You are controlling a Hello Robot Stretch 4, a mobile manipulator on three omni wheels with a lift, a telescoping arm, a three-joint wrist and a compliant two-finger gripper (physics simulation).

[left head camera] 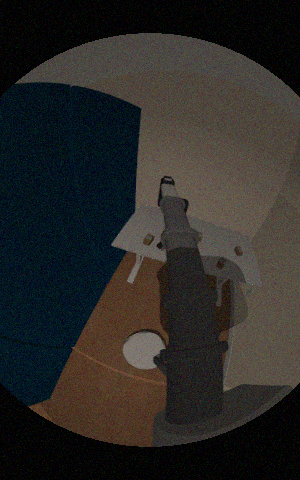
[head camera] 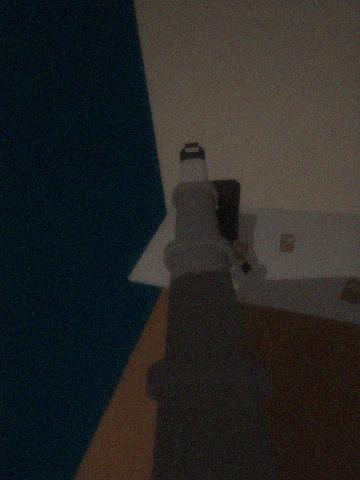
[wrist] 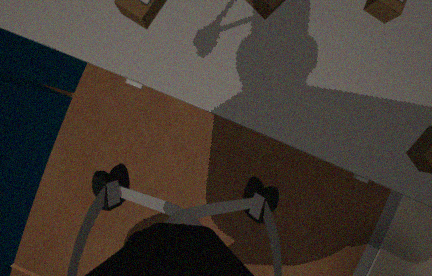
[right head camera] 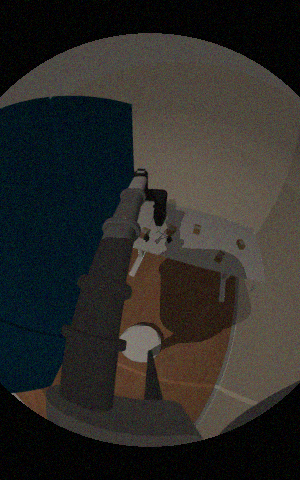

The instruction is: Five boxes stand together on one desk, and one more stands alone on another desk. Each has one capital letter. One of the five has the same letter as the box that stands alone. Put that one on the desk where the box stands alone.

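Observation:
Five brown boxes stand apart on a white desk: a left box, a second box, a middle box, a front right box and a far right box. Their letters cannot be read. My gripper is open and empty, pointing down near the desk's front edge, around the two left boxes. The lone box does not show.
A dark blue surface rises left of the desk. A beige wall stands behind it. A white disc is low over the brown floor. My arm hides part of the desk.

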